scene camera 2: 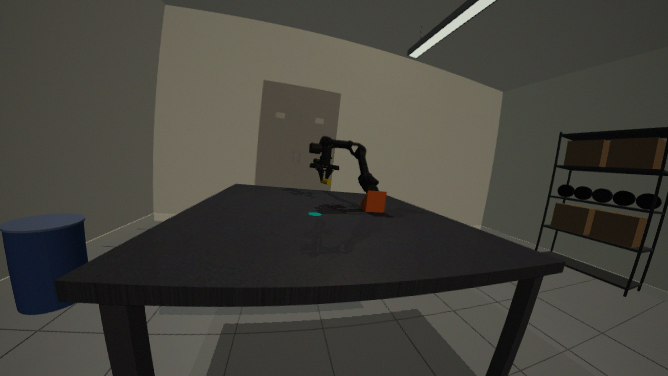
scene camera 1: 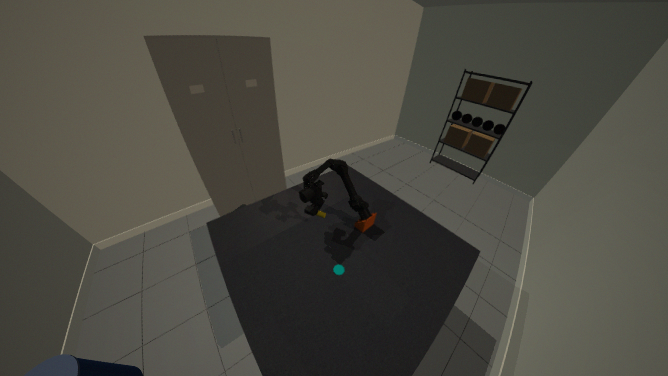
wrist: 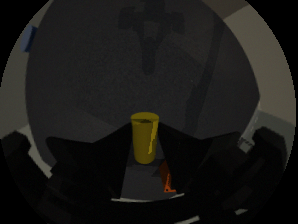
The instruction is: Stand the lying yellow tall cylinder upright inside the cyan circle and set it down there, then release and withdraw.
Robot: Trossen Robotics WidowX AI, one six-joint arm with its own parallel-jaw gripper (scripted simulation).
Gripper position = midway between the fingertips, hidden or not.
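What my gripper (wrist: 144,125) is holding is a yellow cylinder (wrist: 144,125).
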